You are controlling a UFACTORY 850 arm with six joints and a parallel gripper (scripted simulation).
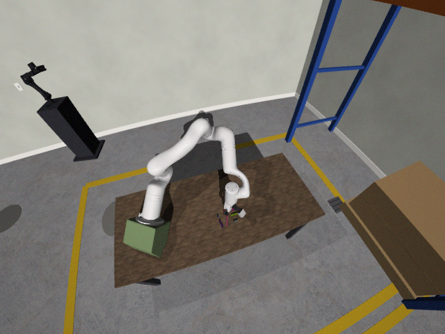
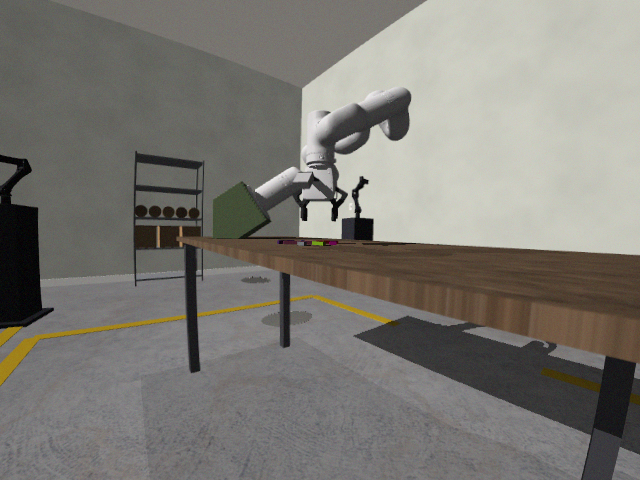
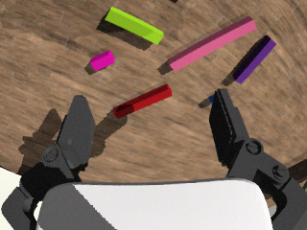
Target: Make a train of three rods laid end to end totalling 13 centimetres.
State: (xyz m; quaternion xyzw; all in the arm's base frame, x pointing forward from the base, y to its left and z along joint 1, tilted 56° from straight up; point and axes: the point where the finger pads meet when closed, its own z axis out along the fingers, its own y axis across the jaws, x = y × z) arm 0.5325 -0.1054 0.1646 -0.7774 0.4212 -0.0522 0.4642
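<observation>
My gripper is now 9 cm past the blue rod, 1 cm to the left of it and 7 cm above it. The rest, counted from my hand: lime rod: 3 cm ahead, 2 cm to the right, 7 cm below; magenta rod: 3 cm ahead, 3 cm to the left, 7 cm below; red rod: 3 cm behind, 5 cm to the left, 7 cm below.
</observation>
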